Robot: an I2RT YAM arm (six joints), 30 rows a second.
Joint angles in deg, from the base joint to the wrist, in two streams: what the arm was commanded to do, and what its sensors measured. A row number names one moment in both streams.
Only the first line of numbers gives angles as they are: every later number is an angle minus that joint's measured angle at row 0.
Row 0, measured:
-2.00, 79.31, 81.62, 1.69, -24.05, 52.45
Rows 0 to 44, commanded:
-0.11, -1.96, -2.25, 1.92, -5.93, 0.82
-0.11, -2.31, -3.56, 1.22, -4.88, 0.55
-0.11, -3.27, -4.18, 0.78, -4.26, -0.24
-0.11, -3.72, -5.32, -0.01, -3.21, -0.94
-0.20, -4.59, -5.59, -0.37, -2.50, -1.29
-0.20, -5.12, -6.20, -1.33, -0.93, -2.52
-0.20, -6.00, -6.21, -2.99, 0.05, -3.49
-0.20, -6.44, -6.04, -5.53, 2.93, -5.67
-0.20, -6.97, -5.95, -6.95, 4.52, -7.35
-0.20, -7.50, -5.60, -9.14, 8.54, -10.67
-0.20, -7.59, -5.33, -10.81, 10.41, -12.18
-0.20, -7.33, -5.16, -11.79, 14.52, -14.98
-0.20, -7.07, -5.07, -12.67, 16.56, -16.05
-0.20, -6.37, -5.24, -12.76, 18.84, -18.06
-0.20, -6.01, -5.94, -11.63, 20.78, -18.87
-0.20, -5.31, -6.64, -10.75, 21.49, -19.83
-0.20, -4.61, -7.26, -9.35, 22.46, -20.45
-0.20, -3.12, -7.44, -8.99, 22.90, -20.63
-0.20, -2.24, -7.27, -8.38, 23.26, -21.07
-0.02, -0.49, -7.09, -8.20, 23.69, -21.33
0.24, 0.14, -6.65, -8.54, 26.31, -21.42
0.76, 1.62, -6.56, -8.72, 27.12, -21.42
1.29, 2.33, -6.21, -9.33, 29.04, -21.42
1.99, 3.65, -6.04, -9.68, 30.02, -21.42
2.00, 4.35, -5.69, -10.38, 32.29, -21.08
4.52, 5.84, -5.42, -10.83, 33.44, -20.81
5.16, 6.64, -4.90, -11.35, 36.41, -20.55
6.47, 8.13, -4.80, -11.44, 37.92, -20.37
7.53, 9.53, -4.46, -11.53, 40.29, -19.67
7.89, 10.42, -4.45, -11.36, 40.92, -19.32
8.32, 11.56, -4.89, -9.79, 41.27, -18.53
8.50, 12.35, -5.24, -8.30, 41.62, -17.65
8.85, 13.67, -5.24, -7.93, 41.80, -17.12
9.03, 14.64, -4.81, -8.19, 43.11, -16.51
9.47, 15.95, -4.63, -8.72, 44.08, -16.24
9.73, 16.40, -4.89, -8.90, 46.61, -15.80
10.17, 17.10, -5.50, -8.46, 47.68, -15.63
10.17, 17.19, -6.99, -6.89, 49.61, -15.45
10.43, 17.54, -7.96, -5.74, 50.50, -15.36
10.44, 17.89, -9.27, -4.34, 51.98, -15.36
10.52, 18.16, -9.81, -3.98, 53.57, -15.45
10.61, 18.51, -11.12, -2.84, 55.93, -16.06
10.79, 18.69, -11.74, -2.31, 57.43, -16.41
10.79, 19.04, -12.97, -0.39, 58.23, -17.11
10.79, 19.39, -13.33, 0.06, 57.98, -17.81
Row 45, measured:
10.34, 18.73, -11.25, -6.84, 50.07, -16.64
